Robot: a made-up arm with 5 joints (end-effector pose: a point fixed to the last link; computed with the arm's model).
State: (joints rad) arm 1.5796 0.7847 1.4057 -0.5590 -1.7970
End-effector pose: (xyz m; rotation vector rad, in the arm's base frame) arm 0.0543 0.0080 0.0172 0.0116 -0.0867 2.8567
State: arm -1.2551 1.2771 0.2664 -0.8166 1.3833
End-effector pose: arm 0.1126 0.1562 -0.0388 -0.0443 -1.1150 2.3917
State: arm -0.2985 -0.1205 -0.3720 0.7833 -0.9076
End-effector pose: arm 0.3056 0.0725 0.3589 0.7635 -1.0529 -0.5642
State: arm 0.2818 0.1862 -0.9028 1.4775 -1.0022
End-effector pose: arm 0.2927 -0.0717 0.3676 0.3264 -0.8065 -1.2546
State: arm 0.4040 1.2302 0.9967 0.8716 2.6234
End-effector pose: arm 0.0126 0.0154 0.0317 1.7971 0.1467 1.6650
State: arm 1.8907 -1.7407 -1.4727 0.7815 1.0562
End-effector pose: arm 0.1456 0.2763 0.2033 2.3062 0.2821 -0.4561
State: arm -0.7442 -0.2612 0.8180 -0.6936 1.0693
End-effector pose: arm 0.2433 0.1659 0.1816 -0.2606 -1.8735 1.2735
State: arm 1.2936 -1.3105 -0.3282 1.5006 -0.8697
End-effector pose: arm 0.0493 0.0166 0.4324 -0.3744 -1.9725 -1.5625
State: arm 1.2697 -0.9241 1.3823 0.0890 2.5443
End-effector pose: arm 0.1132 -0.1905 0.1479 -1.0331 0.3330 1.1116
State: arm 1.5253 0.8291 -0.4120 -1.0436 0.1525
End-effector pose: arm 0.0692 -0.3292 0.1834 -1.6824 -1.5870 -0.7705
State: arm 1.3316 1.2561 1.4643 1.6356 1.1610
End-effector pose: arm 0.0357 0.0756 0.1509 2.6190 0.9526 -0.0549
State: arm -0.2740 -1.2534 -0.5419 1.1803 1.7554
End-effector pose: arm 0.0061 -0.0183 0.4524 -1.5857 -1.8213 1.0459
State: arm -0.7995 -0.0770 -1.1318 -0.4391 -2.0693
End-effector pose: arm 0.1326 0.0718 0.5085 -3.0605 0.3444 -0.0728
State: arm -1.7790 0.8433 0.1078 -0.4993 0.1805
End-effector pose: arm 0.0052 0.2662 0.0490 0.9461 -0.8764 1.6815
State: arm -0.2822 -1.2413 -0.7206 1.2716 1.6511
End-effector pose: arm -0.0251 -0.0278 0.4450 -1.5099 -1.9451 0.9383
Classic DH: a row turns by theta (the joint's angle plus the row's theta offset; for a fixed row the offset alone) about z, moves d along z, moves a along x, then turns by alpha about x. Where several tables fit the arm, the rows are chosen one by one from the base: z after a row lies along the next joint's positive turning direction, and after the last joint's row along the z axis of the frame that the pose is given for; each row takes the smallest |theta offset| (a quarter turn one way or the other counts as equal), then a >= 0, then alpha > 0; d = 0 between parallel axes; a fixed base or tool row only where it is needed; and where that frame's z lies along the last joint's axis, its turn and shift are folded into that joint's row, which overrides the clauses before.
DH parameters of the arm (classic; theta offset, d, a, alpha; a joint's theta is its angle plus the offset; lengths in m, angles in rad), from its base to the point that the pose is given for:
base (fixed): 0 0 0.0578 3.1416
joint 1: 0 -0.187 0.03 1.5708
joint 2: -1.3272 0 0.0862 0
joint 3: 1.2889 0 0.1982 0
joint 4: -1.5325 -0.0036 0 1.5708
joint 5: -0.0487 -0.0487 0 0

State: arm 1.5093 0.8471 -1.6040 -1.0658 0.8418
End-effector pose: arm 0.0685 -0.2329 0.4155 2.6511 1.1826 -0.1288
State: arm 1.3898 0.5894 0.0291 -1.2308 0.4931
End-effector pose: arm 0.1082 -0.2952 0.1643 -1.7733 -1.3584 -0.5285
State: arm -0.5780 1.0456 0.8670 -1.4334 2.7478
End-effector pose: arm 0.1408 0.0499 -0.0006 1.3729 0.7684 -2.5846
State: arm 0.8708 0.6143 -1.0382 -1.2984 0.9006
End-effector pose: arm 0.2259 -0.2052 0.3799 2.2687 1.9478 -0.0021
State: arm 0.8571 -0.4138 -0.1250 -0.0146 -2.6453
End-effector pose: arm 0.2010 -0.1709 0.4057 -2.0528 1.5682 1.4105
